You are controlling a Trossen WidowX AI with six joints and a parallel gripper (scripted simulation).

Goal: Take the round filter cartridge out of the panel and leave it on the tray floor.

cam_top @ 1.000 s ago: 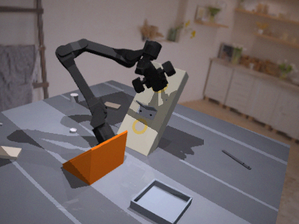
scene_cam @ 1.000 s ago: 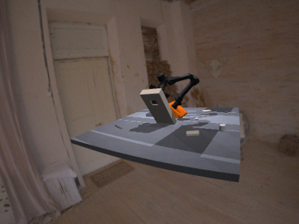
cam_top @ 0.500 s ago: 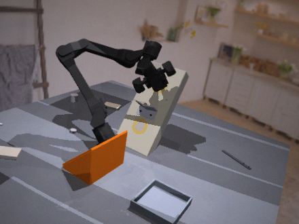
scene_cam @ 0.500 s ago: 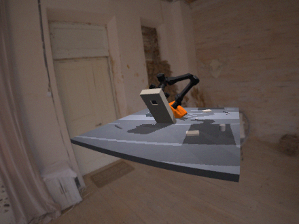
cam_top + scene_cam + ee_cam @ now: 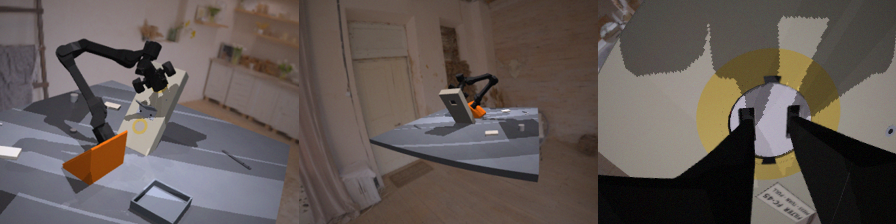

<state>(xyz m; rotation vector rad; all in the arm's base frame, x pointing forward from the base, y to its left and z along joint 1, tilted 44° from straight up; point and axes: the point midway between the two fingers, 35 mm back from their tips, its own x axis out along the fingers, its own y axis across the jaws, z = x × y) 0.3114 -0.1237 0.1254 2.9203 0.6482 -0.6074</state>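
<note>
The white round filter cartridge lies 2 cm ahead of my gripper tip and 1 cm below it. From my gripper tip the other things lie so: shallow grey tray 40 cm behind, 28 cm to the right, 25 cm below; then beige service panel 3 cm behind, 8 cm below.
</note>
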